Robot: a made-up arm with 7 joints. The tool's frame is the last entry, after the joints. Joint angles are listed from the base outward. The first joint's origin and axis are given. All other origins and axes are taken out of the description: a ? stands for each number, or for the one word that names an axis. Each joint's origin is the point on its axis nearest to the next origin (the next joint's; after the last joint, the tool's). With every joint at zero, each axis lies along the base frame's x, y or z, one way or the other. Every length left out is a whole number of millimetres.
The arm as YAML. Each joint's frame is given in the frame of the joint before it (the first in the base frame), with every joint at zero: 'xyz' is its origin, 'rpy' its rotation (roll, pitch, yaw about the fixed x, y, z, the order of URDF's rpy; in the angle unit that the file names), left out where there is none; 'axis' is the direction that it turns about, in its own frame. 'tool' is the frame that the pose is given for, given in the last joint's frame.
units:
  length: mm
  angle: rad
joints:
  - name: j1
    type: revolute
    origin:
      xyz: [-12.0, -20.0, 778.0]
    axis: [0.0, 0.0, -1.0]
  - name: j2
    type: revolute
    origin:
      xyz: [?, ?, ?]
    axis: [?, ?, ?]
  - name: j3
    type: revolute
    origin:
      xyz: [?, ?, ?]
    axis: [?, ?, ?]
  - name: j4
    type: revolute
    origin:
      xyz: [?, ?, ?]
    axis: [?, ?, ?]
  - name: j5
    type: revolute
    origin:
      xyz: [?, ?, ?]
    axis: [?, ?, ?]
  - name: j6
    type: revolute
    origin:
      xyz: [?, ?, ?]
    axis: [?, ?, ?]
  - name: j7
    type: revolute
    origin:
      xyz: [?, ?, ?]
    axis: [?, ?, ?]
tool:
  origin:
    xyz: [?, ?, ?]
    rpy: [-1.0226, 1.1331, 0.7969]
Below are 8 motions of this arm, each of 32 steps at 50 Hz.
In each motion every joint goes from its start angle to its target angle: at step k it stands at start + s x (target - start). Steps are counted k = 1, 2, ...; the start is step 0. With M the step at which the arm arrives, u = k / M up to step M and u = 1 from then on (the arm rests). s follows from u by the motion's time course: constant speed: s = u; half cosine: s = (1 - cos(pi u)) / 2; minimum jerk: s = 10 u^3 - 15 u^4 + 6 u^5.
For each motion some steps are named. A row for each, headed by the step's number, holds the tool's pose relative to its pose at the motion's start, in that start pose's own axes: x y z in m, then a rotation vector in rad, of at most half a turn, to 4 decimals.
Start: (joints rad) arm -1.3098 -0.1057 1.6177 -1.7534 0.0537 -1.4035 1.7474
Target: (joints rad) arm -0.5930 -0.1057 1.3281 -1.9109 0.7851 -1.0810 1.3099
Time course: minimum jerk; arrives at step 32
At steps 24, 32:
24: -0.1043 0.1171 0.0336 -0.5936 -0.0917 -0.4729
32: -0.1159 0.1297 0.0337 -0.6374 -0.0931 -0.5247

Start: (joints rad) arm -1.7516 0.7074 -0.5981 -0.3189 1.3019 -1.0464 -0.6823
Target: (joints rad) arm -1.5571 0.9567 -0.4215 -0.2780 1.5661 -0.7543 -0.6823
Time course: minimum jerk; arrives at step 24
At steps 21, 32:
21: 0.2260 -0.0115 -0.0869 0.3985 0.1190 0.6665
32: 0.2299 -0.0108 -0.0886 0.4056 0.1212 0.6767

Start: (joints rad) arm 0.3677 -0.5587 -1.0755 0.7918 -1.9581 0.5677 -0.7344
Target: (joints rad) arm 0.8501 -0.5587 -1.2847 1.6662 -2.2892 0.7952 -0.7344
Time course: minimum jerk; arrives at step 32
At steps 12, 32:
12: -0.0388 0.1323 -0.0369 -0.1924 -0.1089 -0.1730
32: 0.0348 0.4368 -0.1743 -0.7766 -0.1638 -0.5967

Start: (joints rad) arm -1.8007 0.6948 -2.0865 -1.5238 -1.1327 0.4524 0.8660
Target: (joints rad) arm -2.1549 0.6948 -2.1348 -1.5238 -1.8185 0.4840 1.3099
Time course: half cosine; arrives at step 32
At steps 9, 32:
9: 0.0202 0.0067 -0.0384 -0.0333 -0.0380 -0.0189
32: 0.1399 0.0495 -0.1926 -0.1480 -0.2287 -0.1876

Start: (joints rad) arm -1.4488 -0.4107 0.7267 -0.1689 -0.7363 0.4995 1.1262
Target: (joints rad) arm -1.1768 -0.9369 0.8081 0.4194 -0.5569 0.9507 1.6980
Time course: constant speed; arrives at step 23
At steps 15, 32:
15: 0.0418 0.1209 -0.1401 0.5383 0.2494 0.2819
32: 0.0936 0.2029 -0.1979 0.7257 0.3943 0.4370

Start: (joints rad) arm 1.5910 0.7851 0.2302 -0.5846 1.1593 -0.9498 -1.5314
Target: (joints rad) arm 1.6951 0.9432 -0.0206 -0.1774 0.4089 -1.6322 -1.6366
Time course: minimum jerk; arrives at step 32
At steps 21, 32:
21: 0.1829 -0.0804 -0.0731 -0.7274 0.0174 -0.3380
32: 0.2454 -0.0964 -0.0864 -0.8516 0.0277 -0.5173

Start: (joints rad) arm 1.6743 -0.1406 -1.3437 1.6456 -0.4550 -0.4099 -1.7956
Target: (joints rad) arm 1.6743 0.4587 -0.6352 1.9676 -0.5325 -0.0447 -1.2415
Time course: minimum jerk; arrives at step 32
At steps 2, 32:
2: -0.0004 0.0011 0.0007 -0.0001 0.0001 -0.0025
32: -0.0021 0.5607 0.0715 -0.1277 -0.4577 -1.0229

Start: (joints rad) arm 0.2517 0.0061 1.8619 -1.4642 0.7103 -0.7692 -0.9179
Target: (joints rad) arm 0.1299 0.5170 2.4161 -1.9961 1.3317 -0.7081 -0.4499
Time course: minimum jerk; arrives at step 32
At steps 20, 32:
20: -0.1858 0.0164 0.3048 0.3120 0.5296 -0.5199
32: -0.2359 0.0803 0.3991 0.4937 0.6152 -0.8205

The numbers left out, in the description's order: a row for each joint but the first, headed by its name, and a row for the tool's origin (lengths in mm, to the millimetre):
j2: xyz 5.0 -44.0 0.0, axis 0.0 1.0 0.0
j3: xyz -11.0 0.0 480.0, axis 0.0 0.0 -1.0
j4: xyz 2.0 -51.0 0.0, axis 0.0 1.0 0.0
j5: xyz 1.0 0.0 382.0, axis 0.0 0.0 -1.0
j6: xyz -8.0 12.0 0.0, axis 0.0 1.0 0.0
j7: xyz 8.0 0.0 65.0, axis 0.0 0.0 -1.0
tool: xyz -3.0 -7.0 0.0

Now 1 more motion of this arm.
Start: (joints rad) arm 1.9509 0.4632 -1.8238 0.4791 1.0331 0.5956 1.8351
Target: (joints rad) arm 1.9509 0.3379 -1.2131 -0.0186 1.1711 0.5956 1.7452
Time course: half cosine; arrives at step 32
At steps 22, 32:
22: 0.1192 -0.0890 -0.1295 0.3955 -0.0359 0.5502
32: 0.1614 -0.0835 -0.1827 0.5277 -0.0742 0.6939

